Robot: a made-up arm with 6 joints. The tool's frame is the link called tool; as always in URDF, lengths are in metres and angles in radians. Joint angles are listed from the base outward. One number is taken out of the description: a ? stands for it. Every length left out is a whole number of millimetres.
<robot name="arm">
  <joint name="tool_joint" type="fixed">
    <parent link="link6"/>
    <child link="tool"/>
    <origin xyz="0.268 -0.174 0" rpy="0.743 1.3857 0.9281"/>
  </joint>
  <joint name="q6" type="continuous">
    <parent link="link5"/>
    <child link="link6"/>
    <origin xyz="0 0.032 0" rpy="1.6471 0.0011 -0.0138"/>
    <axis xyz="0 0 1"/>
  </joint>
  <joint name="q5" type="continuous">
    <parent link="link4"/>
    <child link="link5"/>
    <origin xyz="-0.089 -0.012 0" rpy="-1.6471 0.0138 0.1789"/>
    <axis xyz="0 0 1"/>
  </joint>
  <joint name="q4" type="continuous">
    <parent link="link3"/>
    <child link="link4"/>
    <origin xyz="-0.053 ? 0" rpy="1.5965 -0.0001 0.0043"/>
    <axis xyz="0 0 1"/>
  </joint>
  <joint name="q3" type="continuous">
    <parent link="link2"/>
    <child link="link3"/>
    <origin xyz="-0.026 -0.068 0" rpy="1.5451 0.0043 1.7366"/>
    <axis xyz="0 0 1"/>
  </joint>
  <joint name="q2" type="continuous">
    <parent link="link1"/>
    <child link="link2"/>
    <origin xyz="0.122 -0.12 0" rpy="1.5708 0 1.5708"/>
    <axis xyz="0 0 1"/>
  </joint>
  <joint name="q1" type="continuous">
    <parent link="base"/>
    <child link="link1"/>
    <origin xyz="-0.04 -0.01 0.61"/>
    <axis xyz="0 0 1"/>
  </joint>
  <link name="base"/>
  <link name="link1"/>
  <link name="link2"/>
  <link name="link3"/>
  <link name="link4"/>
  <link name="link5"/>
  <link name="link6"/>
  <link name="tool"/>
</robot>
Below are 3 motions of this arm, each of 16 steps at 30 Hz.
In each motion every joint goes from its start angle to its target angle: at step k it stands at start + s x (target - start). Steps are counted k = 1, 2, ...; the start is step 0. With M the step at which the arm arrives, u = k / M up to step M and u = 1 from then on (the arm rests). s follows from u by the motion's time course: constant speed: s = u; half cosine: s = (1 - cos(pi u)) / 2; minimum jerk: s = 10 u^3 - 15 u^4 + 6 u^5.
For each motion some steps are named. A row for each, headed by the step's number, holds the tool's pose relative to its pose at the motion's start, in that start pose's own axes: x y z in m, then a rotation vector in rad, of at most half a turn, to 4 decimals.
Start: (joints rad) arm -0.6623 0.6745 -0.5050 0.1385 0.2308 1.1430
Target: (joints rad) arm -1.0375 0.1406 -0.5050 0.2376 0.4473 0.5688
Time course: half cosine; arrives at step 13
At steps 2, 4, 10, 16:
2: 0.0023 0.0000 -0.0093 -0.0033 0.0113 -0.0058
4: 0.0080 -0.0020 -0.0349 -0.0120 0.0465 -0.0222
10: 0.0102 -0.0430 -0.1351 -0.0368 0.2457 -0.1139
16: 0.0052 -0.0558 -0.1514 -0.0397 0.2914 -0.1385

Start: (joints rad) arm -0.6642 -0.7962 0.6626 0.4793 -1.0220 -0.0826
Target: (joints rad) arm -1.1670 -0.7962 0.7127 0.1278 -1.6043 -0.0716
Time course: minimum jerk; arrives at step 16
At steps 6, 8, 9, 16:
6: -0.0333 0.0101 0.0298 0.0266 -0.0132 -0.1551
8: -0.0551 0.0269 0.0592 0.0223 -0.0176 -0.2871
9: -0.0637 0.0384 0.0761 0.0107 -0.0172 -0.3556
16: -0.0737 0.0887 0.1385 -0.0729 -0.0021 -0.5765

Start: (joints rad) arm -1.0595 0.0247 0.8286 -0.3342 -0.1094 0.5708
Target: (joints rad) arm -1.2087 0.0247 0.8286 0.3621 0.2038 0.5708
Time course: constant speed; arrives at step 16
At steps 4, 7, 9, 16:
4: 0.0244 0.0296 0.0129 -0.1277 0.0764 0.0555
7: 0.0431 0.0533 0.0187 -0.2225 0.1411 0.0922
9: 0.0557 0.0696 0.0206 -0.2851 0.1875 0.1143
16: 0.0995 0.1261 0.0139 -0.4995 0.3689 0.1758

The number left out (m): -0.274
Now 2 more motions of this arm.
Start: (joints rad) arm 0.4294 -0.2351 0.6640 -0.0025 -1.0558 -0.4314
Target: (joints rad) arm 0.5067 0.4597 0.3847 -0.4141 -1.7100 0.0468
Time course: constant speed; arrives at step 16
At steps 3, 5, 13, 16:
3: -0.0756 0.0055 -0.0211 0.0100 -0.2078 -0.0873
5: -0.1262 0.0171 -0.0405 0.0093 -0.3363 -0.1678
13: -0.2919 0.1414 -0.1393 -0.0423 -0.7232 -0.6504
16: -0.3243 0.2187 -0.1701 -0.0776 -0.7977 -0.8863

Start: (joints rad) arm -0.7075 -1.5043 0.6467 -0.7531 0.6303 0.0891
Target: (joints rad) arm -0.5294 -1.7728 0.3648 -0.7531 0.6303 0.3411
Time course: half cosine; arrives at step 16
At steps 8, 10, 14, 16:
8: -0.0055 0.0409 0.0459 -0.3050 -0.1735 -0.0374
10: -0.0091 0.0594 0.0591 -0.4231 -0.2373 -0.0577
14: -0.0148 0.0875 0.0729 -0.5909 -0.3250 -0.0925
16: -0.0156 0.0915 0.0744 -0.6145 -0.3370 -0.0980

